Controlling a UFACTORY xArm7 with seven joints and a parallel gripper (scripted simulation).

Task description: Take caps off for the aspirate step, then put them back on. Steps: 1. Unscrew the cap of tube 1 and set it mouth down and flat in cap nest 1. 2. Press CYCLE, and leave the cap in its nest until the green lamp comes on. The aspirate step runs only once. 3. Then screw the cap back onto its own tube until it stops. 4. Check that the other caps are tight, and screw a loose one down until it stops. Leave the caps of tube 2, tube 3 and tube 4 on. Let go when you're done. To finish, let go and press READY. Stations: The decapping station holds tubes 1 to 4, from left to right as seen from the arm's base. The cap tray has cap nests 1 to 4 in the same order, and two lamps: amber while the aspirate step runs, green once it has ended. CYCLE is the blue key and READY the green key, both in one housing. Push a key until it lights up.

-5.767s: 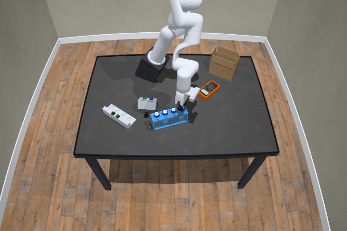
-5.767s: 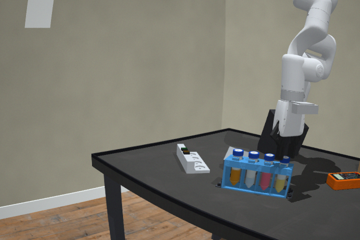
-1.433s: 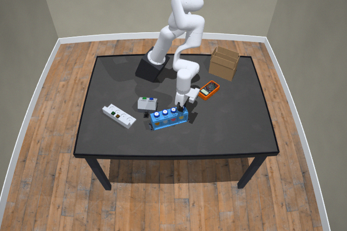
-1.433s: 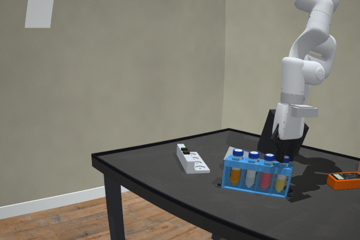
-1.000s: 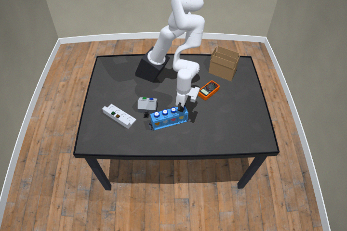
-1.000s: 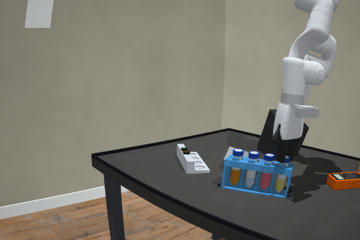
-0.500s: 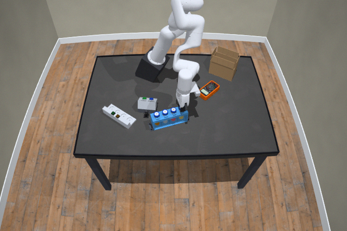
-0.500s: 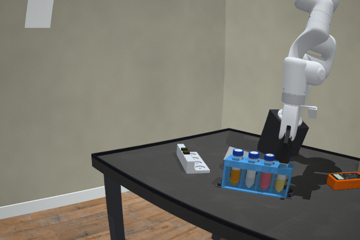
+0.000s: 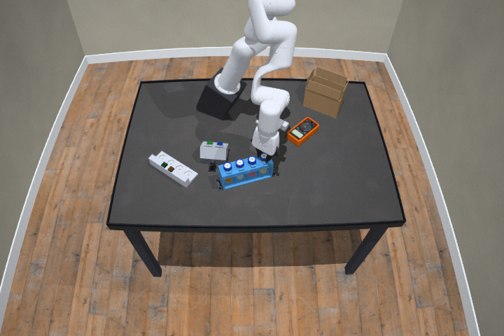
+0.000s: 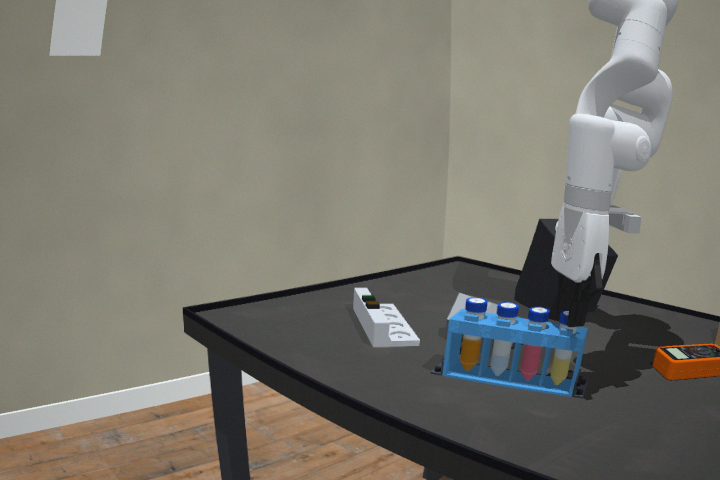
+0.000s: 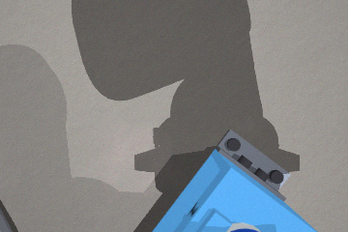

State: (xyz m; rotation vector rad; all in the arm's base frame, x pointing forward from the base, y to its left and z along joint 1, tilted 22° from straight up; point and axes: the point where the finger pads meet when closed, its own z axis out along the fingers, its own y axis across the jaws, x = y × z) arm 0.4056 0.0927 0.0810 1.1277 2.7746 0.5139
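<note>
Right now my hand is 10 mm above the cap 1. From my hand the other things lie so: grey key housing: 200 mm to the right, 120 mm behind, 80 mm below.
</note>
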